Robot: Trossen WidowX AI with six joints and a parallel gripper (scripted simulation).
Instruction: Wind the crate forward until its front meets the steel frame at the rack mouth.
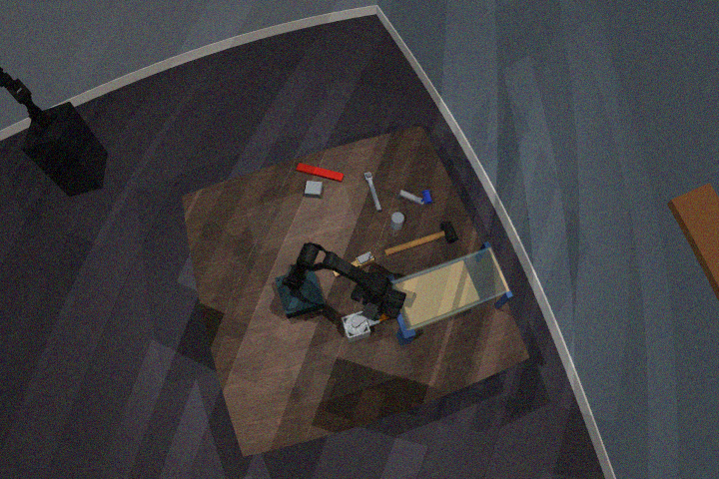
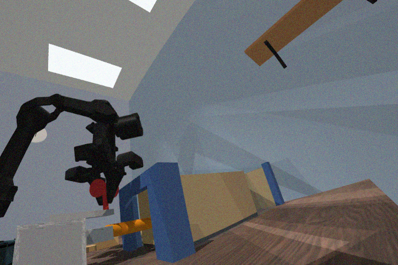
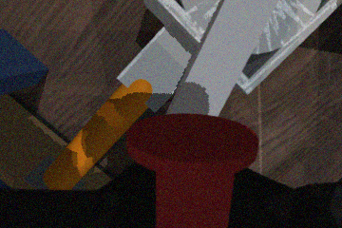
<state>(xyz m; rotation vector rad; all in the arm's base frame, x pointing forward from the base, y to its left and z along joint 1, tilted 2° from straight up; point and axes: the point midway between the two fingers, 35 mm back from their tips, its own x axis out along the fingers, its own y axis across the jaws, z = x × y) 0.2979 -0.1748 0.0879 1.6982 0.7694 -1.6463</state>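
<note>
My gripper tip is 3 cm past the red-knobbed winch handle, 2 cm to the left of it and 1 cm above it. Also, from my gripper tip: blue steel frame: 7 cm ahead, 2 cm to the right, 1 cm below; then red knob: 2 cm above; then grey winch: 10 cm behind, 8 cm below, 6 cm to the right.
</note>
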